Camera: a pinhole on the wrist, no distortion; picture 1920 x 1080 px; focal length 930.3 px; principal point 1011.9 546.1 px. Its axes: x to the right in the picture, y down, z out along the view. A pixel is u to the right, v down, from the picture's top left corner.
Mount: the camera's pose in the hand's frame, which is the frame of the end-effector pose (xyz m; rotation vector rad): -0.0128 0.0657 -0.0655 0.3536 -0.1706 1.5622
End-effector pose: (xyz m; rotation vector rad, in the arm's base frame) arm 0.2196 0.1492 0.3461 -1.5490 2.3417 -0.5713
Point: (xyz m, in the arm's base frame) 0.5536 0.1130 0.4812
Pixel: outside the picture
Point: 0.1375 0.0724 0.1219
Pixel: 1684 145
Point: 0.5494 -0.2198 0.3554
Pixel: 243 153
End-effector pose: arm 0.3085 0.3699 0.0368 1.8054 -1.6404 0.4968
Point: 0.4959 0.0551 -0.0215
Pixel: 667 84
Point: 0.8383 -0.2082 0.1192
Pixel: outside the picture
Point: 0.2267 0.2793 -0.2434
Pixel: 1219 1001
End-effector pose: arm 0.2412 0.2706 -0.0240 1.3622 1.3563 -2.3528
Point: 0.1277 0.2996 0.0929
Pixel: 300 633
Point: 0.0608 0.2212 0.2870
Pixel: 450 980
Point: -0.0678 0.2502 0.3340
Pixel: 422 799
